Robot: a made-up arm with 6 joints. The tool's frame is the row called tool.
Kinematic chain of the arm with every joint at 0, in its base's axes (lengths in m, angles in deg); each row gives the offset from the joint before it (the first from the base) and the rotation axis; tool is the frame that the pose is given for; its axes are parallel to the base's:
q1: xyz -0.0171 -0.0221 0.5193 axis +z
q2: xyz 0.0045 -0.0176 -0.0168 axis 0 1 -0.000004
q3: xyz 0.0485 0.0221 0.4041 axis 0 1 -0.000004
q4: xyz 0.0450 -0.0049 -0.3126 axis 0 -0.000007 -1
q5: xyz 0.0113 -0.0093 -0.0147 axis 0 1 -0.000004
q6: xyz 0.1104 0.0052 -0.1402 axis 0 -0.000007 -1
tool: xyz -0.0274 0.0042 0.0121
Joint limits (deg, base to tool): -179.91..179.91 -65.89..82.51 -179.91..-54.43 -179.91..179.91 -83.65..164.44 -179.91..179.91
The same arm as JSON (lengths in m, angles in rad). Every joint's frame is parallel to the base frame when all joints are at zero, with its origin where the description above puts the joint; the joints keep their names.
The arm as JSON. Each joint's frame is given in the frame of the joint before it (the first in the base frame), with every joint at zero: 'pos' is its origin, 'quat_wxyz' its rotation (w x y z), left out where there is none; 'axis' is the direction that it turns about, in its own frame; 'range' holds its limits. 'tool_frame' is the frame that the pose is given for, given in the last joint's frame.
{"length_unit": "m", "angle_unit": "rad", "joints": [
  {"joint": "q1", "pos": [-0.0171, -0.0221, 0.5193], "axis": [0.0, 0.0, 1.0], "range": [-3.14, 3.14]},
  {"joint": "q2", "pos": [0.0045, -0.0176, -0.0168], "axis": [0.0, 1.0, 0.0], "range": [-1.15, 1.4401]},
  {"joint": "q3", "pos": [0.0485, 0.0221, 0.4041], "axis": [0.0, 1.0, 0.0], "range": [-3.14, -0.95]},
  {"joint": "q4", "pos": [0.045, -0.0049, -0.3126], "axis": [0.0, 0.0, -1.0], "range": [-3.14, 3.14]},
  {"joint": "q5", "pos": [0.0113, -0.0093, -0.0147], "axis": [0.0, 1.0, 0.0], "range": [-1.46, 2.87]},
  {"joint": "q6", "pos": [0.1104, 0.0052, -0.1402], "axis": [0.0, 0.0, -1.0], "range": [-3.14, 3.14]}
], "tool_frame": {"pos": [-0.0274, 0.0042, 0.0121]}}

